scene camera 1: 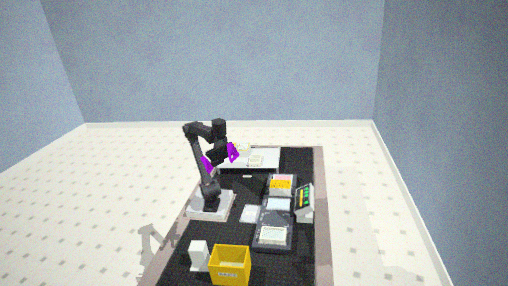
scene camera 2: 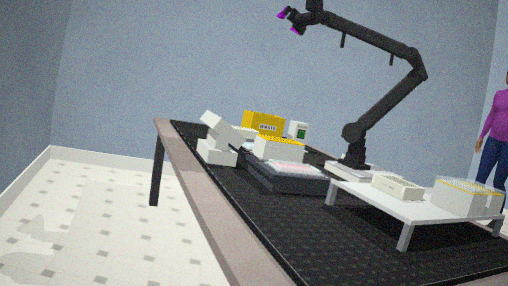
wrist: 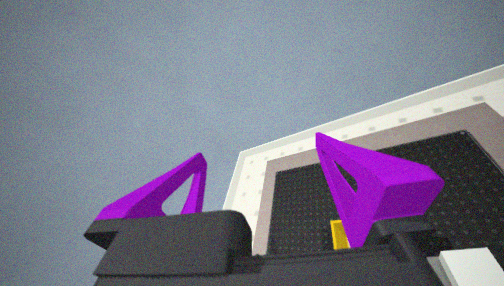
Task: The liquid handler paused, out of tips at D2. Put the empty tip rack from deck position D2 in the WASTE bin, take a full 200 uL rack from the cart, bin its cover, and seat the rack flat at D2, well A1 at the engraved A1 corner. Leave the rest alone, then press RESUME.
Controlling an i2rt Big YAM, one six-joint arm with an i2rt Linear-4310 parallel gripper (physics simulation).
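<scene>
My gripper is open and empty, high above the table. The deck holds a cream rack at the WASTE bin end, a pale plate, a white rack with orange tips and a pink plate. D2 and A1 markings are unreadable. The yellow WASTE bin stands upright. The cart bears a cream rack and covered white racks. The RESUME box shows a green button.
A tilted screen stands beside the deck. A flat light plate lies between the deck and the arm base. A person stands beyond the cart. A white block shows low in the wrist view.
</scene>
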